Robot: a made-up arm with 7 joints. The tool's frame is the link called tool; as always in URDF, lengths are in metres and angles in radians.
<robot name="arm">
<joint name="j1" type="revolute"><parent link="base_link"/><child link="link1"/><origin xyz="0.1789 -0.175 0.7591" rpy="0 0 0"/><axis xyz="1 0 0"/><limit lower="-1.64" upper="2.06"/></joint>
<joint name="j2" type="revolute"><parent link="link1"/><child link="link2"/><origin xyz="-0.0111 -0.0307 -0.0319" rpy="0 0 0"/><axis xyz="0 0 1"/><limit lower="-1.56" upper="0.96"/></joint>
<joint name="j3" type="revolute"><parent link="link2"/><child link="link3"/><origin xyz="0.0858 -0.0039 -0.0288" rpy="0 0 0"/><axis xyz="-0.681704 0.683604 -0.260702"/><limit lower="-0.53" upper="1.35"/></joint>
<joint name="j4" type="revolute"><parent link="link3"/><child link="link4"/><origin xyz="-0.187 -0.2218 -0.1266" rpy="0 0 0"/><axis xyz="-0.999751 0.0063 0.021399"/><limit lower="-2.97" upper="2.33"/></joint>
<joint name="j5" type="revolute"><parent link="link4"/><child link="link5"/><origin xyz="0.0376 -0.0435 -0.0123" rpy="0 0 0"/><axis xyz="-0.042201 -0.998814 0.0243"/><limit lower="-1.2" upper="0.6"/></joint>
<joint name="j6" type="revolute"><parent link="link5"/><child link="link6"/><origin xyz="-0.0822 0.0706 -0.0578" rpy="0 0 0"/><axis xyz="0.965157 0.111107 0.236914"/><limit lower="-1.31" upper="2.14"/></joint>
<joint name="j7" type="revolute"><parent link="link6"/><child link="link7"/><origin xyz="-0.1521 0.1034 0.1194" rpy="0 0 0"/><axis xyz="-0.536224 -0.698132 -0.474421"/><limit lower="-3.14" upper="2.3"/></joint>
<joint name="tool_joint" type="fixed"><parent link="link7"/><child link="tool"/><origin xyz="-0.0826 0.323 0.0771" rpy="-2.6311 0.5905 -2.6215"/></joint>
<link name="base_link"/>
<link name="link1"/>
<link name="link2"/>
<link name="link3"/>
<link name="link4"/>
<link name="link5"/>
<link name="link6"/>
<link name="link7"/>
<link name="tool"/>
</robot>
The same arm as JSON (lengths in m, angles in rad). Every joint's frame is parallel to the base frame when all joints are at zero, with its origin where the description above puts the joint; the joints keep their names.
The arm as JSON. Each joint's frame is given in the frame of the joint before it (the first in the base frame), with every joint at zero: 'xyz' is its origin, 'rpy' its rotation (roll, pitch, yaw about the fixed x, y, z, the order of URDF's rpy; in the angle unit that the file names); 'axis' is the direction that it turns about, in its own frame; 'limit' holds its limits. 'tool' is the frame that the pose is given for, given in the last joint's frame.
{"units": {"length": "m", "angle": "rad"}, "joints": [
  {"name": "j1", "type": "revolute", "origin": {"xyz": [0.1789, -0.175, 0.7591], "rpy": [0.0, 0.0, 0.0]}, "axis": [1.0, 0.0, 0.0], "limit": {"lower": -1.64, "upper": 2.06}},
  {"name": "j2", "type": "revolute", "origin": {"xyz": [-0.0111, -0.0307, -0.0319], "rpy": [0.0, 0.0, 0.0]}, "axis": [0.0, 0.0, 1.0], "limit": {"lower": -1.56, "upper": 0.96}},
  {"name": "j3", "type": "revolute", "origin": {"xyz": [0.0858, -0.0039, -0.0288], "rpy": [0.0, 0.0, 0.0]}, "axis": [-0.681704, 0.683604, -0.260702], "limit": {"lower": -0.53, "upper": 1.35}},
  {"name": "j4", "type": "revolute", "origin": {"xyz": [-0.187, -0.2218, -0.1266], "rpy": [0.0, 0.0, 0.0]}, "axis": [-0.999751, 0.0063, 0.021399], "limit": {"lower": -2.97, "upper": 2.33}},
  {"name": "j5", "type": "revolute", "origin": {"xyz": [0.0376, -0.0435, -0.0123], "rpy": [0.0, 0.0, 0.0]}, "axis": [-0.042201, -0.998814, 0.0243], "limit": {"lower": -1.2, "upper": 0.6}},
  {"name": "j6", "type": "revolute", "origin": {"xyz": [-0.0822, 0.0706, -0.0578], "rpy": [0.0, 0.0, 0.0]}, "axis": [0.965163, 0.111096, 0.236891], "limit": {"lower": -1.31, "upper": 2.14}},
  {"name": "j7", "type": "revolute", "origin": {"xyz": [-0.1521, 0.1034, 0.1194], "rpy": [0.0, 0.0, 0.0]}, "axis": [-0.536224, -0.698132, -0.474421], "limit": {"lower": -3.14, "upper": 2.3}}
], "tool": {"origin": {"xyz": [-0.0826, 0.323, 0.0771], "rpy": [-2.6311, 0.5905, -2.6215]}}}

